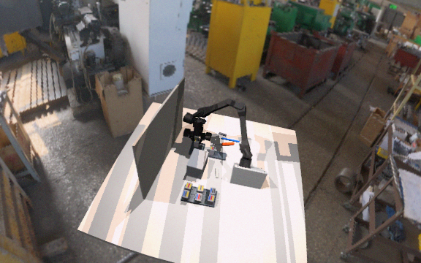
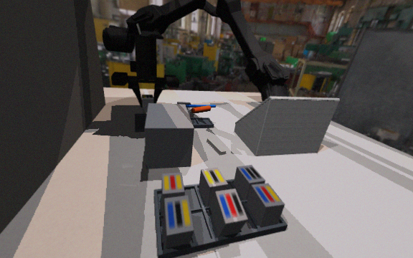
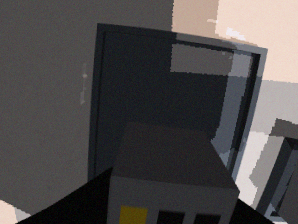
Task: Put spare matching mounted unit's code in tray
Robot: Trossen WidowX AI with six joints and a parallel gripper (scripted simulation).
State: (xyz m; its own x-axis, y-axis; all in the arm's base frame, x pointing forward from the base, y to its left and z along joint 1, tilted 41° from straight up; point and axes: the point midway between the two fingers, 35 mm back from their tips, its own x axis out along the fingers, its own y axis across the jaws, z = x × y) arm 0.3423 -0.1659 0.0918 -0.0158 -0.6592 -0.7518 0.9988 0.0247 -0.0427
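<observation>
Right now the dark tray is 10 mm behind my gripper tip and 50 mm below it. From my gripper tip the other things lie so: grey box: 50 mm behind, 180 mm to the left, 10 mm below; grey bar: 180 mm behind, 180 mm to the left, 50 mm below; grey block: 20 mm above.
</observation>
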